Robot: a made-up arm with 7 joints. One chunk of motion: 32 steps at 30 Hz.
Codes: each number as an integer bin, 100 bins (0 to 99) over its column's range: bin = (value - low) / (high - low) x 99, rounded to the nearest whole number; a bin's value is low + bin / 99 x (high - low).
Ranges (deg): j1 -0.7..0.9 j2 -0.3..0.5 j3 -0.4..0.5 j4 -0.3..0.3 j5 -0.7..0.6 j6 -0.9..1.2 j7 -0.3..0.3
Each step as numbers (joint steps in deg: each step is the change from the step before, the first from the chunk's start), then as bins.
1 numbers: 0.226 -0.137 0.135 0.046 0.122 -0.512 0.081
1 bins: 57 20 59 57 63 18 63
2 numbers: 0.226 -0.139 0.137 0.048 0.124 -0.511 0.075
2 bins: 57 20 59 57 63 18 62
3 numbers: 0.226 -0.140 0.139 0.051 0.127 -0.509 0.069
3 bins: 57 20 59 58 63 18 61
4 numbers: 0.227 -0.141 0.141 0.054 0.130 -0.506 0.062
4 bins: 57 20 60 58 63 19 60
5 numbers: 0.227 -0.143 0.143 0.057 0.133 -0.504 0.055
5 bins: 57 19 60 59 63 19 59
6 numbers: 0.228 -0.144 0.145 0.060 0.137 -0.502 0.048
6 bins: 57 19 60 59 64 19 57
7 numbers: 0.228 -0.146 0.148 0.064 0.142 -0.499 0.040
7 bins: 57 19 60 60 64 19 56
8 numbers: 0.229 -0.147 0.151 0.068 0.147 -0.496 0.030
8 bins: 57 19 61 61 65 19 54
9 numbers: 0.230 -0.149 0.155 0.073 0.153 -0.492 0.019
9 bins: 58 19 61 62 65 19 53
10 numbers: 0.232 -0.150 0.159 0.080 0.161 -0.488 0.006
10 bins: 58 19 61 63 66 19 50
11 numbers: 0.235 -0.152 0.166 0.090 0.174 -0.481 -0.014
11 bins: 58 18 62 64 67 20 47
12 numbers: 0.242 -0.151 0.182 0.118 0.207 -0.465 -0.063
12 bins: 58 18 64 69 69 21 39
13 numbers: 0.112 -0.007 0.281 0.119 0.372 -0.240 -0.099
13 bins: 50 36 75 69 82 31 33
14 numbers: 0.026 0.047 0.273 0.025 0.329 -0.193 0.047
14 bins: 45 43 74 54 78 33 57
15 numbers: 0.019 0.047 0.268 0.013 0.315 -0.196 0.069
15 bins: 44 43 73 52 77 33 61
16 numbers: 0.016 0.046 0.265 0.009 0.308 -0.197 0.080
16 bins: 44 43 73 51 77 33 63
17 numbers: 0.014 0.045 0.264 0.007 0.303 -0.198 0.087
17 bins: 44 43 73 51 76 33 64
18 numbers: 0.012 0.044 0.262 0.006 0.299 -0.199 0.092
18 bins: 44 43 73 50 76 33 65
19 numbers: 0.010 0.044 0.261 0.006 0.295 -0.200 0.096
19 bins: 44 43 73 50 76 33 65
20 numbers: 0.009 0.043 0.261 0.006 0.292 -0.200 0.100
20 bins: 44 42 73 50 76 33 66
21 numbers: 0.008 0.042 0.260 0.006 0.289 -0.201 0.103
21 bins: 44 42 73 50 75 33 66
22 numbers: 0.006 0.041 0.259 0.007 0.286 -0.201 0.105
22 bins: 44 42 72 51 75 33 67
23 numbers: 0.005 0.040 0.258 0.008 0.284 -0.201 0.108
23 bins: 44 42 72 51 75 33 67
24 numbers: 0.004 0.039 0.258 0.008 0.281 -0.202 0.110
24 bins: 44 42 72 51 75 33 68
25 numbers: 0.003 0.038 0.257 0.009 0.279 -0.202 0.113
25 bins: 43 42 72 51 75 33 68
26 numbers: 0.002 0.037 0.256 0.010 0.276 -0.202 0.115
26 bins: 43 42 72 51 74 33 68
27 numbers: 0.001 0.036 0.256 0.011 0.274 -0.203 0.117
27 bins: 43 42 72 51 74 33 69
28 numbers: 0.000 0.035 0.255 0.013 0.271 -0.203 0.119
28 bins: 43 41 72 52 74 33 69
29 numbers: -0.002 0.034 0.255 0.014 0.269 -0.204 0.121
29 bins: 43 41 72 52 74 33 69
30 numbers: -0.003 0.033 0.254 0.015 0.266 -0.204 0.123
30 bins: 43 41 72 52 74 33 70
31 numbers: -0.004 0.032 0.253 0.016 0.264 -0.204 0.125
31 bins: 43 41 72 52 73 33 70
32 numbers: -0.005 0.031 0.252 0.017 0.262 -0.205 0.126
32 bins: 43 41 72 52 73 33 70
